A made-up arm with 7 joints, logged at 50 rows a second.
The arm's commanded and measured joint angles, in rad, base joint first. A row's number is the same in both.
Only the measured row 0 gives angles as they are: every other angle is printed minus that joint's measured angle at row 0.
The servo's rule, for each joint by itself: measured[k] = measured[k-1] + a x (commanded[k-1-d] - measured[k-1]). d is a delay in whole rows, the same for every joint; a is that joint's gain. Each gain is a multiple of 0.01, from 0.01 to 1. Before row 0 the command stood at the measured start. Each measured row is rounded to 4 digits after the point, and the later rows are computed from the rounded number. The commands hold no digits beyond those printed.
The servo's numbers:
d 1
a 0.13 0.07 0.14 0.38 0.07 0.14 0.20
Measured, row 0: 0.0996, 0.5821, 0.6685, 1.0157, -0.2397, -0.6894, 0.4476
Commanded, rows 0 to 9: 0.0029, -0.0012, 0.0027, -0.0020, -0.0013, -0.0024, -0.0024; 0.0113, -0.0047, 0.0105, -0.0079, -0.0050, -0.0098, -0.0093; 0.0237, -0.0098, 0.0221, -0.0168, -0.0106, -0.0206, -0.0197; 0.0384, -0.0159, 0.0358, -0.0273, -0.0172, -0.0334, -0.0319; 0.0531, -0.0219, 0.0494, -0.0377, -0.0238, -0.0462, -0.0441; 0.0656, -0.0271, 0.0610, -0.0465, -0.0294, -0.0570, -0.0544; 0.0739, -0.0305, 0.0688, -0.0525, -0.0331, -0.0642, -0.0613; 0.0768, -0.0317, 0.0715, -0.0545, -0.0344, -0.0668, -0.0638; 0.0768, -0.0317, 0.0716, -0.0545, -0.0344, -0.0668, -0.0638; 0.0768, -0.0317, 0.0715, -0.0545, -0.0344, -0.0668, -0.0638
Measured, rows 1 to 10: 0.0000, 0.0000, 0.0000, 0.0000, 0.0000, 0.0000, 0.0000; 0.0004, -0.0001, 0.0004, -0.0008, -0.0001, -0.0003, -0.0005; 0.0018, -0.0004, 0.0018, -0.0035, -0.0004, -0.0016, -0.0023; 0.0046, -0.0011, 0.0046, -0.0086, -0.0011, -0.0043, -0.0058; 0.0090, -0.0021, 0.0090, -0.0157, -0.0022, -0.0084, -0.0110; 0.0147, -0.0035, 0.0147, -0.0241, -0.0037, -0.0137, -0.0176; 0.0213, -0.0052, 0.0212, -0.0326, -0.0055, -0.0198, -0.0250; 0.0281, -0.0070, 0.0279, -0.0402, -0.0074, -0.0260, -0.0323; 0.0344, -0.0087, 0.0340, -0.0456, -0.0093, -0.0317, -0.0386; 0.0399, -0.0103, 0.0393, -0.0490, -0.0111, -0.0366, -0.0436
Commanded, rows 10 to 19: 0.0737, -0.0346, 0.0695, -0.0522, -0.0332, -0.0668, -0.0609; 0.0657, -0.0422, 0.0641, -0.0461, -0.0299, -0.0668, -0.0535; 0.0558, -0.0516, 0.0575, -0.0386, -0.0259, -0.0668, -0.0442; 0.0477, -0.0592, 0.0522, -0.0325, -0.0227, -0.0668, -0.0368; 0.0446, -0.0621, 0.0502, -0.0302, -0.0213, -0.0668, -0.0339; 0.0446, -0.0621, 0.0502, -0.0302, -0.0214, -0.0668, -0.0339; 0.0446, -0.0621, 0.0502, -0.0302, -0.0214, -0.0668, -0.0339; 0.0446, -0.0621, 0.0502, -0.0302, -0.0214, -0.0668, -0.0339; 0.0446, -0.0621, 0.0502, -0.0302, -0.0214, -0.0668, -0.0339; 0.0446, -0.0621, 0.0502, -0.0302, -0.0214, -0.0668, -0.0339
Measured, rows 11 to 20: 0.0447, -0.0118, 0.0438, -0.0511, -0.0127, -0.0408, -0.0476; 0.0485, -0.0134, 0.0474, -0.0515, -0.0141, -0.0444, -0.0503; 0.0507, -0.0154, 0.0497, -0.0494, -0.0152, -0.0475, -0.0509; 0.0514, -0.0179, 0.0508, -0.0453, -0.0159, -0.0502, -0.0496; 0.0509, -0.0208, 0.0510, -0.0404, -0.0164, -0.0525, -0.0470; 0.0501, -0.0237, 0.0509, -0.0365, -0.0167, -0.0545, -0.0444; 0.0494, -0.0264, 0.0508, -0.0341, -0.0170, -0.0562, -0.0423; 0.0488, -0.0289, 0.0507, -0.0326, -0.0173, -0.0577, -0.0406; 0.0483, -0.0312, 0.0506, -0.0317, -0.0176, -0.0590, -0.0393; 0.0478, -0.0334, 0.0505, -0.0311, -0.0179, -0.0601, -0.0382
